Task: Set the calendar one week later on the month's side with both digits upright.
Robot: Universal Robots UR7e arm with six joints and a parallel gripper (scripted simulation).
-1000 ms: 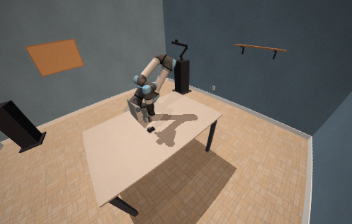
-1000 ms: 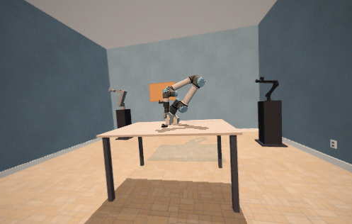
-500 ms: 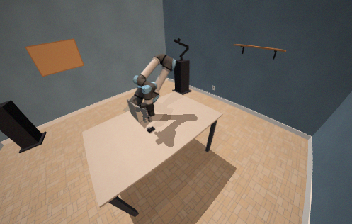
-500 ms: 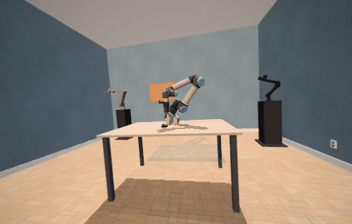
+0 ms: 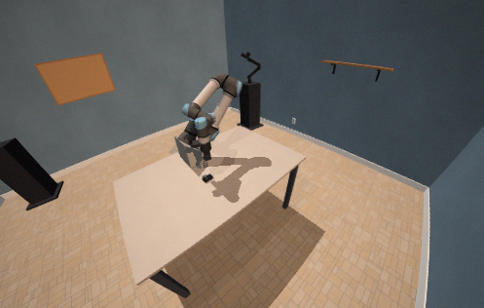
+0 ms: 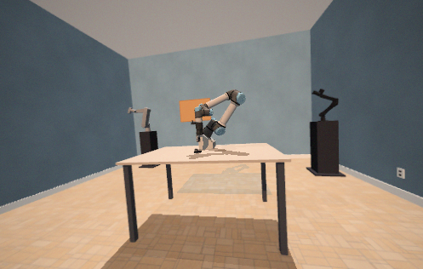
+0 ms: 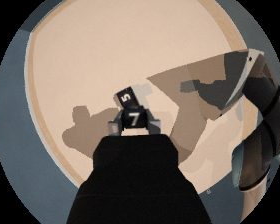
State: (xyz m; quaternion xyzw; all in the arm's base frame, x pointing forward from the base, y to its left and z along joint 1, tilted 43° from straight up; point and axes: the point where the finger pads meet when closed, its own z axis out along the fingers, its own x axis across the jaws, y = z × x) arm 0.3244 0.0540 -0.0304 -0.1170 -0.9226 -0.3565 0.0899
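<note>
Right now my hand is 11 cm above the dark calendar cube, 3 cm to the left of it and 1 cm short of it. The rest, counted from my hand: calendar tray: 13 cm below, 1 cm to the right, 1 cm ahead.
</note>
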